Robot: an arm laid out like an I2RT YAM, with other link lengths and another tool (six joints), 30 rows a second.
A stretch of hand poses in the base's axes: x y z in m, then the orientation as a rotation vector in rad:
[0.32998 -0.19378 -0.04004 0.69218 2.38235 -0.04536]
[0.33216 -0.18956 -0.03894 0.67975 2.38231 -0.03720]
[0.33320 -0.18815 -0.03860 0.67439 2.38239 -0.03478]
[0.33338 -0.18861 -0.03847 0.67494 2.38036 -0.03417]
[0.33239 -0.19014 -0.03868 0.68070 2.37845 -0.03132]
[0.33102 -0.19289 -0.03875 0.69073 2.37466 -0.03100]
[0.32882 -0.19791 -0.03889 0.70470 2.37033 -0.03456]
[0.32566 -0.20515 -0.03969 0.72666 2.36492 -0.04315]
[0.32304 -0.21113 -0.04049 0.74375 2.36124 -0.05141]
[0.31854 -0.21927 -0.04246 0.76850 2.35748 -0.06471]
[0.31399 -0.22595 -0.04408 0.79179 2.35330 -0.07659]
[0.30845 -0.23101 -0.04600 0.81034 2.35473 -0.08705]
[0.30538 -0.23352 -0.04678 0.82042 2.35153 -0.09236]
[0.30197 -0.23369 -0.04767 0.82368 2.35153 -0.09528]
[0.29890 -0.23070 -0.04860 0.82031 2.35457 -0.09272]
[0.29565 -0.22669 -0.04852 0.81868 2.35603 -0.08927]
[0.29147 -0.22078 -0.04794 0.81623 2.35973 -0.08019]
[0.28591 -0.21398 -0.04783 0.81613 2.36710 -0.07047]
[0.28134 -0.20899 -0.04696 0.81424 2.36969 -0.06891]
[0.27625 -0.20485 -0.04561 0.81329 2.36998 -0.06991]
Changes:
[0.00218 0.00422 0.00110 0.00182 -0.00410 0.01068]
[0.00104 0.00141 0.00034 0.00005 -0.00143 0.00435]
[0.00018 -0.00046 0.00013 0.00017 -0.00194 -0.00061]
[-0.00099 -0.00153 -0.00021 0.00334 -0.00131 -0.00366]
[-0.00137 -0.00275 -0.00007 0.00252 -0.00173 -0.00762]
[-0.00220 -0.00502 -0.00014 0.00096 -0.00061 -0.01144]
[-0.00316 -0.00724 -0.00080 -0.00021 0.00113 -0.01846]
[-0.00262 -0.00598 -0.00080 -0.00109 0.00185 -0.01465]
[-0.00450 -0.00814 -0.00197 -0.00207 0.00464 -0.02121]
[-0.00455 -0.00668 -0.00162 -0.00160 0.00382 -0.01990]
[-0.00554 -0.00506 -0.00192 -0.00070 0.00782 -0.01507]
[-0.00307 -0.00251 -0.00078 -0.00113 0.00055 -0.00892]
[-0.00341 -0.00017 -0.00089 -0.00090 0.00145 -0.00296]
[-0.00307 0.00299 -0.00093 0.00142 0.00141 0.00358]
[-0.00325 0.00401 0.00008 0.00217 0.00009 0.00227]
[-0.00418 0.00591 0.00058 0.00627 0.00052 0.00466]
[-0.00556 0.00680 0.00011 0.00840 0.00425 0.00397]
[-0.00457 0.00499 0.00087 0.00111 0.00158 0.00223]
[-0.00509 0.00414 0.00135 -0.00090 0.00032 0.00048]

